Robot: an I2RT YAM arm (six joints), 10 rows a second.
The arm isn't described. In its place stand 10 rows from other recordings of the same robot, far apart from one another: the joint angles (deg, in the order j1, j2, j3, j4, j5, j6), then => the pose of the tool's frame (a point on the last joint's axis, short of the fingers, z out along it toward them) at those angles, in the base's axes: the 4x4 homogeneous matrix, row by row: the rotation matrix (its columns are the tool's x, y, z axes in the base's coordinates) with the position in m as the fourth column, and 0 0 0 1 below.
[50.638, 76.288, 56.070, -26.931, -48.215, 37.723] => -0.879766 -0.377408 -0.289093 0.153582; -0.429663 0.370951 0.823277 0.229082; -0.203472 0.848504 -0.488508 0.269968; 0 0 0 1
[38.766, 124.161, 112.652, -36.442, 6.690, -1.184] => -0.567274 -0.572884 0.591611 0.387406; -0.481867 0.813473 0.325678 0.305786; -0.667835 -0.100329 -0.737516 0.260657; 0 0 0 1
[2.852, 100.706, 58.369, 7.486, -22.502, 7.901] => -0.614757 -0.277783 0.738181 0.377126; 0.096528 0.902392 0.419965 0.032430; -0.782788 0.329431 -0.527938 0.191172; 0 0 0 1
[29.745, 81.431, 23.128, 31.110, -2.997, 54.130] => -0.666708 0.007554 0.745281 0.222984; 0.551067 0.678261 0.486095 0.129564; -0.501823 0.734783 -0.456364 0.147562; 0 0 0 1
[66.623, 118.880, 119.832, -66.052, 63.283, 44.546] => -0.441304 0.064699 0.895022 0.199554; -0.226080 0.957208 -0.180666 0.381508; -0.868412 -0.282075 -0.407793 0.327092; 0 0 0 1
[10.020, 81.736, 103.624, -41.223, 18.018, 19.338] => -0.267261 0.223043 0.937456 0.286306; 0.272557 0.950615 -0.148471 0.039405; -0.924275 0.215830 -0.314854 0.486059; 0 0 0 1
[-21.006, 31.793, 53.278, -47.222, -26.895, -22.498] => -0.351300 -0.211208 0.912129 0.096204; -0.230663 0.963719 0.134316 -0.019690; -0.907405 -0.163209 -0.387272 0.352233; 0 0 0 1
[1.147, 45.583, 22.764, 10.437, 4.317, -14.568] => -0.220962 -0.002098 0.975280 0.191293; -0.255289 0.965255 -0.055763 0.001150; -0.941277 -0.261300 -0.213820 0.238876; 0 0 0 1
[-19.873, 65.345, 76.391, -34.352, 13.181, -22.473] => -0.545625 0.345613 0.763443 0.221661; -0.198522 0.831761 -0.518423 -0.088754; -0.814176 -0.434425 -0.385218 0.416273; 0 0 0 1
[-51.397, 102.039, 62.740, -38.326, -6.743, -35.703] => -0.938631 0.261821 0.224546 0.206724; 0.246798 0.964588 -0.093063 -0.252232; -0.240960 -0.031935 -0.970009 0.156139; 0 0 0 1
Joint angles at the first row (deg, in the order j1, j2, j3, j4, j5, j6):
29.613, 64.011, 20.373, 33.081, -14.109, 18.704
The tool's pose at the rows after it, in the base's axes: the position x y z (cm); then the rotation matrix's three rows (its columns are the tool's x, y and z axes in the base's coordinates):
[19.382, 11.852, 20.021], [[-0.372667, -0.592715, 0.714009], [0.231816, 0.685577, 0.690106], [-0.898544, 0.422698, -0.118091]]
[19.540, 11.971, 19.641], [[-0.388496, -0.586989, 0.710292], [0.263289, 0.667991, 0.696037], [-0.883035, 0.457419, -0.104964]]
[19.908, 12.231, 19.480], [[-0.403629, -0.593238, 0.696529], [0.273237, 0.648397, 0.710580], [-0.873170, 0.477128, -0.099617]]
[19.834, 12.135, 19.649], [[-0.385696, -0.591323, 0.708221], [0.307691, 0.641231, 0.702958], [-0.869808, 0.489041, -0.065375]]
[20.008, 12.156, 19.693], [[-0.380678, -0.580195, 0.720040], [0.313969, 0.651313, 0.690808], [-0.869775, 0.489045, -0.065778]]
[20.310, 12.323, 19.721], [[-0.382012, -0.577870, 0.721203], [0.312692, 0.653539, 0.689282], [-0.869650, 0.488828, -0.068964]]
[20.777, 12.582, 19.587], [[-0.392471, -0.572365, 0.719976], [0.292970, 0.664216, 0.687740], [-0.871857, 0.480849, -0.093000]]
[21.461, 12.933, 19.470], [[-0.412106, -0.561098, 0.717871], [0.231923, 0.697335, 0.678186], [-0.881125, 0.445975, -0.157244]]
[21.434, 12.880, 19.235], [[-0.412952, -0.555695, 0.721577], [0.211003, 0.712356, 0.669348], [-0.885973, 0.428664, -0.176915]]
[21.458, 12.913, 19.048], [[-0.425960, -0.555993, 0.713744], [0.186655, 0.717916, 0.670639], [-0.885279, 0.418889, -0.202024]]
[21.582, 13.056, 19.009], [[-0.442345, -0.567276, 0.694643], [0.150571, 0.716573, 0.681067], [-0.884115, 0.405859, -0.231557]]
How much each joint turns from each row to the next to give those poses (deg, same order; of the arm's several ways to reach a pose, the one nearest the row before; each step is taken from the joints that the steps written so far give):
-0.456, 1.227, -2.548, 7.317, -0.652, 4.694
0.006, 1.891, -0.538, 3.200, -0.409, 2.347
-0.061, 2.087, 0.456, 1.914, -1.216, 1.222
-0.011, 0.045, -0.607, 2.720, 0.725, 1.327
-0.023, 0.363, 0.327, 0.029, 0.948, 0.062
0.017, 0.957, 0.706, 0.065, 0.130, -0.046
0.005, 1.408, 1.195, -1.214, 0.050, -0.820
0.001, 1.155, 2.430, -5.093, 0.433, -2.936
0.002, -0.018, -0.063, -1.109, 0.564, -1.215
-0.001, 0.072, 0.318, -1.769, -0.292, -0.927
-0.003, 0.138, 0.939, -2.657, -1.090, -1.390

